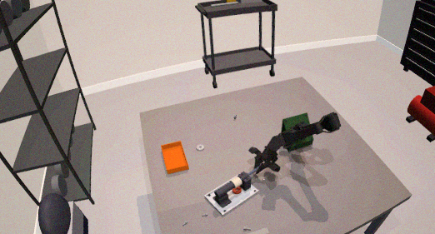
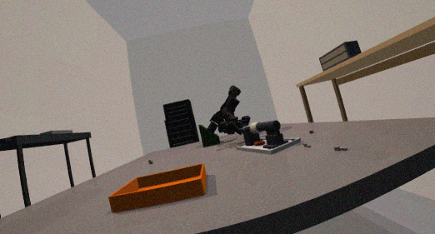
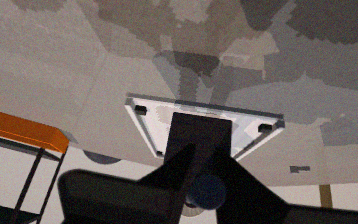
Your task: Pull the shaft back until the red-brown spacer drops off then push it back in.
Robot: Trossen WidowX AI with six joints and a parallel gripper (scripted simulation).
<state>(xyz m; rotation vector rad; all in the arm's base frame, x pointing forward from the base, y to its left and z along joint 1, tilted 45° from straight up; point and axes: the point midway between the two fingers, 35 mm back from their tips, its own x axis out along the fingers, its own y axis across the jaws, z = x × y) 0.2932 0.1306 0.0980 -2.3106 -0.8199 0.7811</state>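
Now: the dark shaft 6 cm ahead of my gripper tip, 3 cm above it and 2 cm to the left of it. Also, from my gripper tip: cream spacer (12 cm ahead, 5 cm to the left, 2 cm above); then red-brown spacer (11 cm ahead, 4 cm to the left, 4 cm below); then orange tray (37 cm ahead, 28 cm to the right, 5 cm below).
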